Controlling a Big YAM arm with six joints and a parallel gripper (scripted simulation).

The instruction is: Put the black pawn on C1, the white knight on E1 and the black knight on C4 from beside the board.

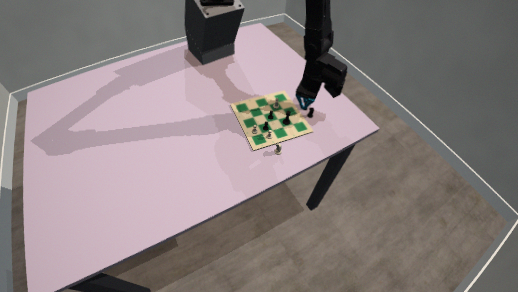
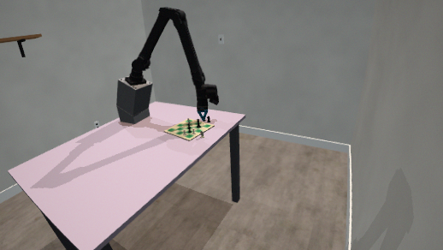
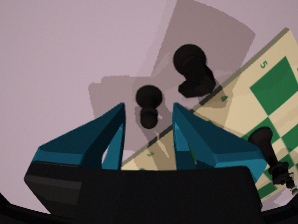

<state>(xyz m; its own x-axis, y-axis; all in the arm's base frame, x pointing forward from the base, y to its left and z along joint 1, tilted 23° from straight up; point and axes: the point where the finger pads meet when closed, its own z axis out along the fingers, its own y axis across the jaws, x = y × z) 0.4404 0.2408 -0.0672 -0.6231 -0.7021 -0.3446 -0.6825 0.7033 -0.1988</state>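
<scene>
The black knight is 40 mm ahead of my hand and 10 mm to the left of it. The rest, counted from my hand: white knight: 160 mm ahead, 160 mm to the right; then chessboard: 20 mm ahead, 140 mm to the right, 20 mm below.
</scene>
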